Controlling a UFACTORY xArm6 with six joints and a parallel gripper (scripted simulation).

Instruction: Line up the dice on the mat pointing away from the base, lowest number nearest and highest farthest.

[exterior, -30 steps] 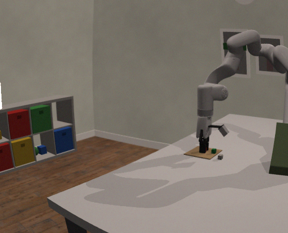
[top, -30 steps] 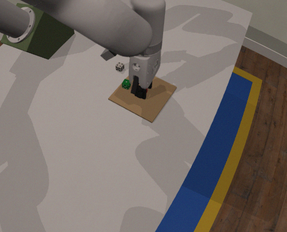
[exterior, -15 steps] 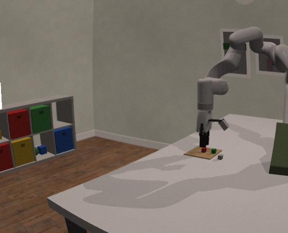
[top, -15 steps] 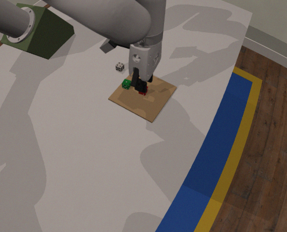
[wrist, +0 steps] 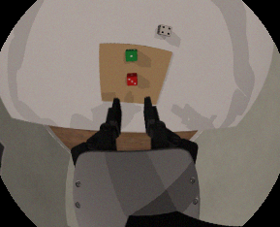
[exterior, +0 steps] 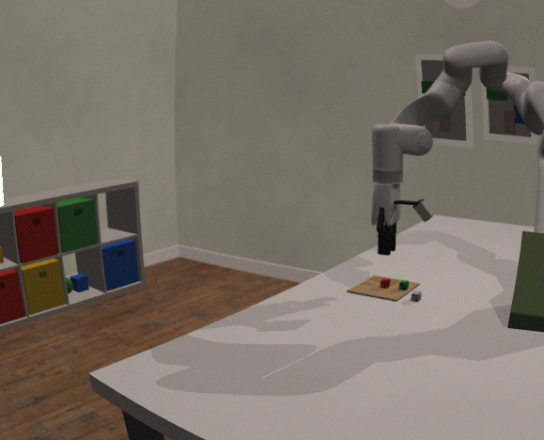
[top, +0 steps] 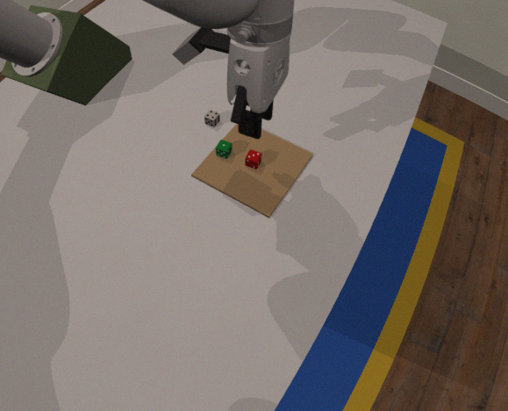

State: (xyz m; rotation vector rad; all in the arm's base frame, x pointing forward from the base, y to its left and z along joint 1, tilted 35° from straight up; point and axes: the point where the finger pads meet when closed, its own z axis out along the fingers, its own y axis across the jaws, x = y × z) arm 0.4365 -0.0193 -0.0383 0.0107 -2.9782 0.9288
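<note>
My gripper is now 100 mm past the white die, 60 mm to the right of it and 100 mm above it. From my hand the other things lie so: red die: 100 mm below; tan mat: 110 mm below; green die: 50 mm behind, 100 mm below.
</note>
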